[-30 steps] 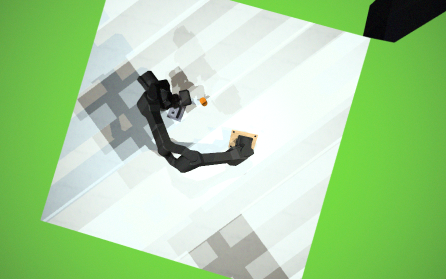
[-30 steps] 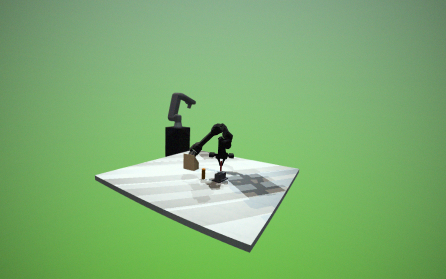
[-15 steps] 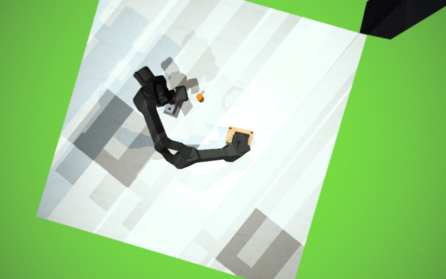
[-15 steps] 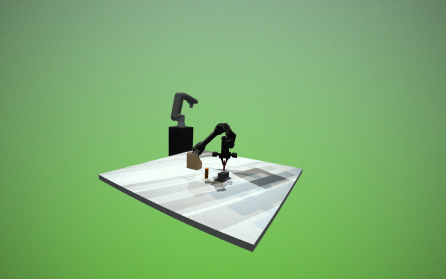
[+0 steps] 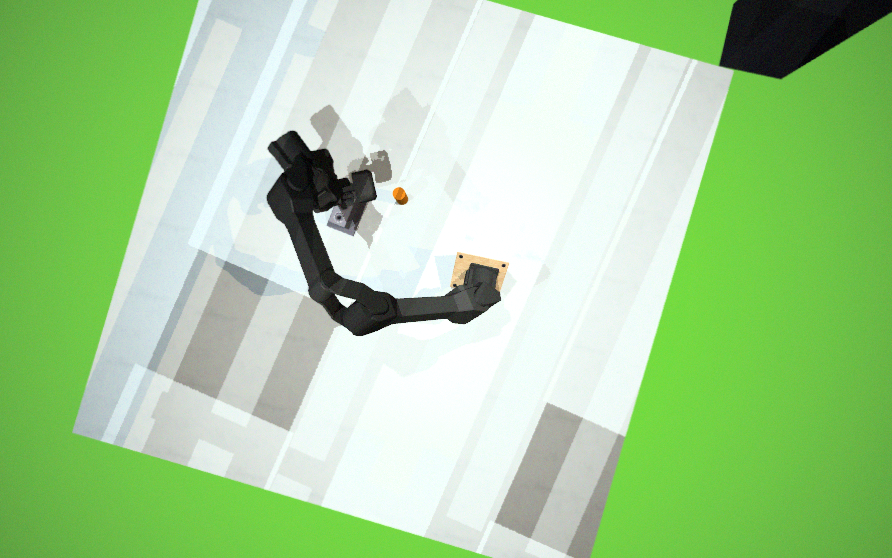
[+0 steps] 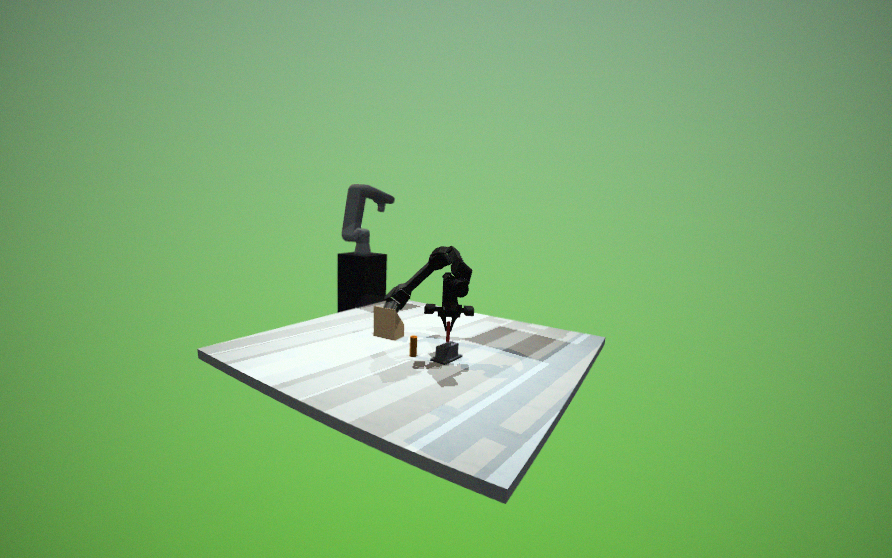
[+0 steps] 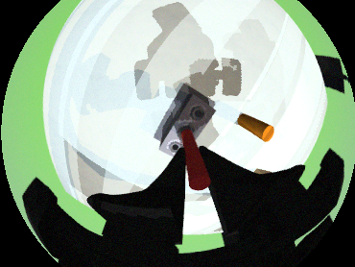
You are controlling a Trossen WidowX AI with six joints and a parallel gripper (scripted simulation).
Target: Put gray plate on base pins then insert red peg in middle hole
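The gray plate is 70 mm below my gripper tip. The rest, counted from my gripper tip: red peg: right at my gripper tip; dark base: 100 mm below; orange cylinder: 120 mm behind, 50 mm to the right, 70 mm below.
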